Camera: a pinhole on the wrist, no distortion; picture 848 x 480 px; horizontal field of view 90.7 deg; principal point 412.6 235.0 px. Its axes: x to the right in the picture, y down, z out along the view. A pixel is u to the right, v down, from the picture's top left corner.
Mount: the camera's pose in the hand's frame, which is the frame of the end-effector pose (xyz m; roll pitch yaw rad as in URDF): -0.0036 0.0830 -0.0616 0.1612 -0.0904 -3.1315
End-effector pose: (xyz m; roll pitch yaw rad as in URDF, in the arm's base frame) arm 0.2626 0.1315 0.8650 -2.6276 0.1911 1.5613
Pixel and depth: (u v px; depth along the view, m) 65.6 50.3 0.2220
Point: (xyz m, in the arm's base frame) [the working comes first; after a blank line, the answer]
In the camera's frame: -0.1839 -0.0979 0.2220

0.3921 0.2824 0.6164
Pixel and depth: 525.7 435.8 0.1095
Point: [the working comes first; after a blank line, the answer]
In the camera's frame: 0.0296 0.0525 0.1095

0.2765 0.0956 0.7970
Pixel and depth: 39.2 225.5 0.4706
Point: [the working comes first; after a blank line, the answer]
In the camera's frame: -0.4195 -0.0107 0.4706

0.2397 0.5026 0.3857
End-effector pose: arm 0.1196 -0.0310 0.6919 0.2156 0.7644 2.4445
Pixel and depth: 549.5 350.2 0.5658
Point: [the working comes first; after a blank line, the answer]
In the camera's frame: 0.1849 0.1556 0.5658

-0.0243 0.2150 1.1659
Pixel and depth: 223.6 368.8 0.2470
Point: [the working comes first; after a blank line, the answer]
In the camera's frame: -0.1115 0.0789 0.2470

-0.0570 0.1094 0.7380
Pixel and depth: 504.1 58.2 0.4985
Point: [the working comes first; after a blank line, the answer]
In the camera's frame: 0.1089 -0.2104 0.4985

-0.2679 -0.0651 1.0853
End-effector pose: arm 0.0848 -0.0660 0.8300 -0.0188 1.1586 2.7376
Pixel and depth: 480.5 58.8 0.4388
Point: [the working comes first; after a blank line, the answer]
In the camera's frame: 0.0711 -0.1846 0.4388

-0.3213 -0.2640 1.0035
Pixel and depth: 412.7 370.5 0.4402
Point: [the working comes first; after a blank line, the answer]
In the camera's frame: 0.0001 0.1424 0.4402

-0.2691 0.0625 0.9526
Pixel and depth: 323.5 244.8 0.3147
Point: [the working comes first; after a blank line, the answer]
In the camera's frame: -0.0669 0.0074 0.3147

-0.2030 -0.0862 0.8432
